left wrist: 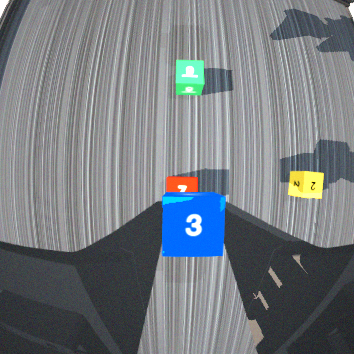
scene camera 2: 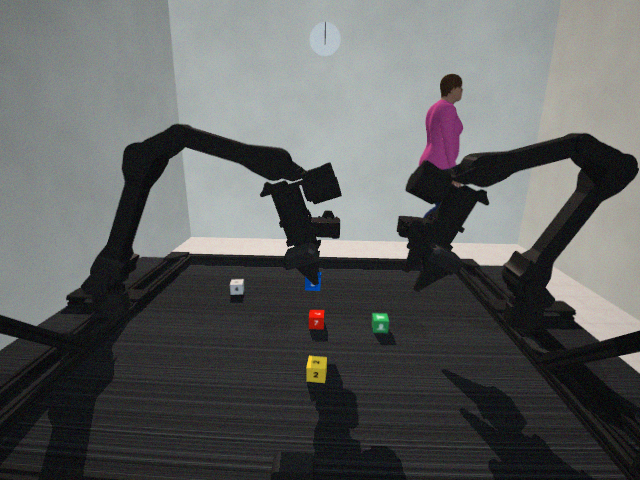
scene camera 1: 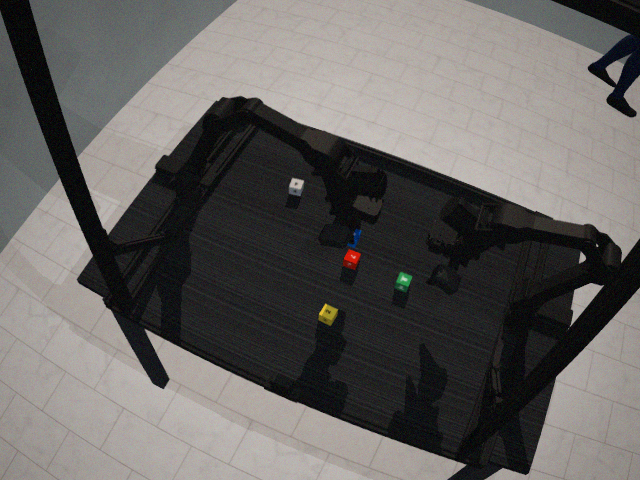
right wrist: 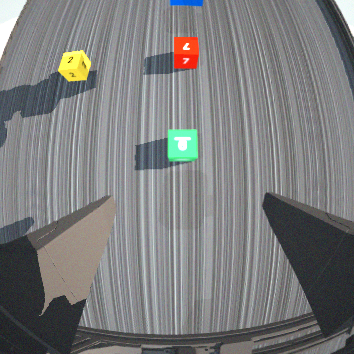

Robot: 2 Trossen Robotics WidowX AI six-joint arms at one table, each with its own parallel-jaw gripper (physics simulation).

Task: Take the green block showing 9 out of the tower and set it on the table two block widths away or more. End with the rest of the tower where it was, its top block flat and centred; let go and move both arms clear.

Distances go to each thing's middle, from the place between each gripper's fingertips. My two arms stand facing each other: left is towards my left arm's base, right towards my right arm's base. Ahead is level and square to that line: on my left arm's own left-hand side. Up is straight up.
Scene:
Right now the blue block [left wrist: 192, 222] is 10 mm to the left of my left hand. Round my left hand: yellow block [left wrist: 301, 183]: 160 mm behind, 10 mm to the right, 100 mm below.
I see my right gripper 20 cm to the right of the blue block and 1 cm above it. Also, from my right hand: yellow block 16 cm behind, 19 cm to the left, 10 cm below.

